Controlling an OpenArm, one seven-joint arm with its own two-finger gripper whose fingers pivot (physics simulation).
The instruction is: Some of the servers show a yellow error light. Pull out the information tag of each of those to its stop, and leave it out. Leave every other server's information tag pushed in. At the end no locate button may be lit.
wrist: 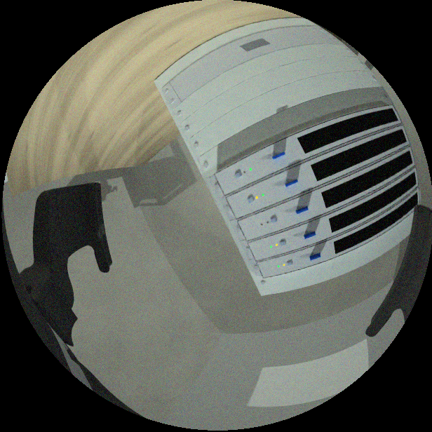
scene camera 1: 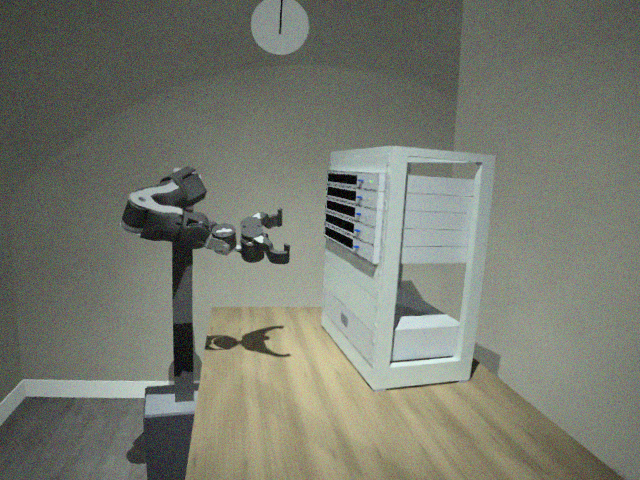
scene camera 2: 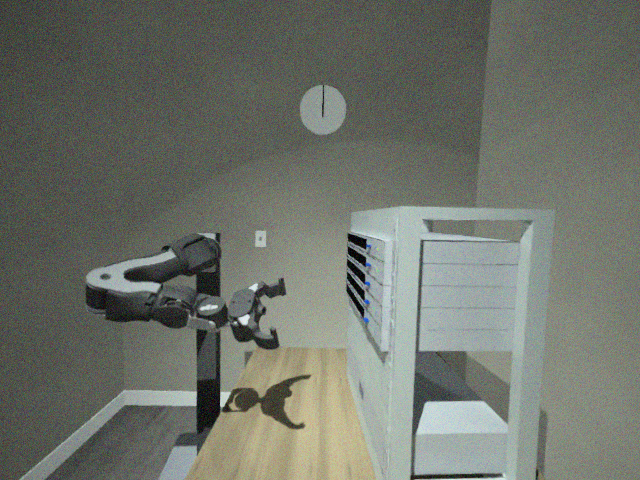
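Note:
Five servers [scene camera 1: 366,217] [scene camera 2: 379,291] are stacked in the rack's upper part; the wrist view shows them upside down. The top server [wrist: 300,264], the second from the top [wrist: 295,240] and the fourth from the top [wrist: 272,191] each show a yellow light beside a green one. The middle server [wrist: 285,216] shows two dark lights. The bottom server [wrist: 261,163] shows a green light and a dark one. Blue-edged information tags [wrist: 278,155] [wrist: 291,183] [wrist: 302,210] [wrist: 310,235] [wrist: 315,257] all look pushed in. The small grey buttons look unlit. My gripper [scene camera 1: 284,235] [scene camera 2: 279,312] [wrist: 219,261] is open and empty, apart from the servers.
The white rack [scene camera 1: 385,310] [scene camera 2: 405,310] [wrist: 220,115] stands on the wooden table [scene camera 1: 289,413] [scene camera 2: 330,439] [wrist: 100,90]. A white box [scene camera 1: 426,338] [scene camera 2: 460,452] lies in its base. A round clock [scene camera 1: 268,31] [scene camera 2: 312,111] hangs on the wall behind.

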